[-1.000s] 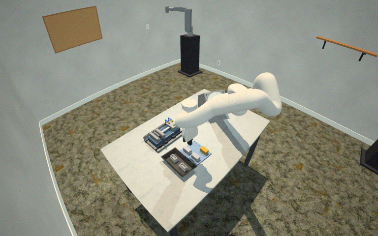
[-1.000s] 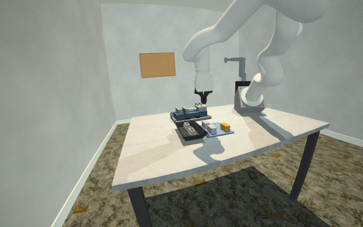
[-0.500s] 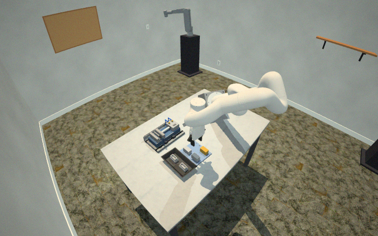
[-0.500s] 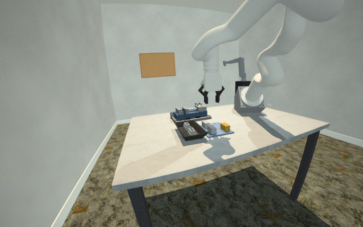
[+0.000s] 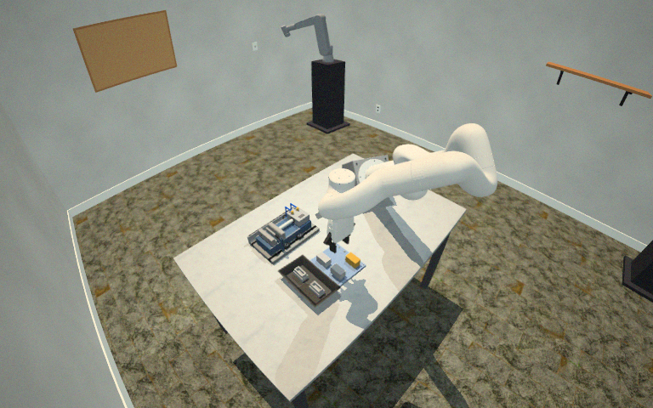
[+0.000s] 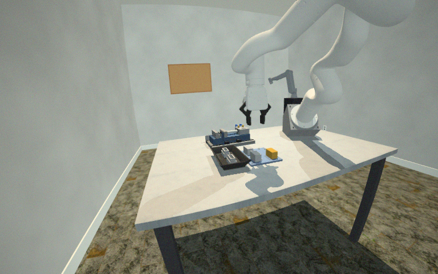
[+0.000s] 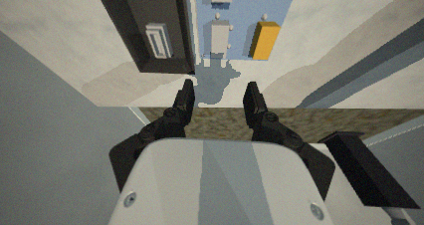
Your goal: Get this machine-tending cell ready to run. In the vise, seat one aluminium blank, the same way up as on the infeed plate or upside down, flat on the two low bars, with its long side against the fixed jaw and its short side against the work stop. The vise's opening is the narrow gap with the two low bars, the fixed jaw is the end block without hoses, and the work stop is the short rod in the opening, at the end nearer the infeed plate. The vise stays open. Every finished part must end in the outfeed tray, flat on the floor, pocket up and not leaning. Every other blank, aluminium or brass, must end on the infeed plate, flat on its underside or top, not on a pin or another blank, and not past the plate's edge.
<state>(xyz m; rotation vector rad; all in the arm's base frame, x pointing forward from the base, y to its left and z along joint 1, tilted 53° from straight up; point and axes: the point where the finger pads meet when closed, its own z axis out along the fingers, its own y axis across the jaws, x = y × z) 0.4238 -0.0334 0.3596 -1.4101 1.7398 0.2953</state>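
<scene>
Right now my hand is 90 mm past the brass blank and 170 mm above it. The rest, counted from my hand: blue vise (30 mm ahead, 330 mm to the right, 160 mm below).
</scene>
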